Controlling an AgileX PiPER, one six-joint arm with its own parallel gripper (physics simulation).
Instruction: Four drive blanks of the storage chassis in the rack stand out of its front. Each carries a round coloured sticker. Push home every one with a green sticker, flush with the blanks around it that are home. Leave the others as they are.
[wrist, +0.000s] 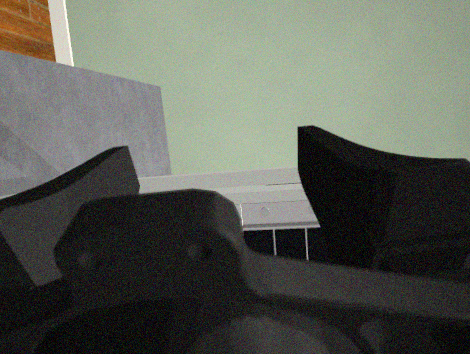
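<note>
My gripper (214, 157) is open, with its two black fingers wide apart and no object between them. Behind and below the fingertips, part of a pale grey structure, seemingly the top of the rack (270, 212), shows between the fingers. Below its edge are dark upright panels (290, 242) split by thin light lines; I cannot tell whether they are drive blanks. The gripper body hides what lies lower. No round coloured sticker and no blank standing out shows in this view.
A grey panel-like surface (100, 110) stands at the left, beyond the left finger. A white frame (62, 35) with brown brick or wood (25, 30) beside it is at the upper left. A pale green wall (260, 75) fills the background.
</note>
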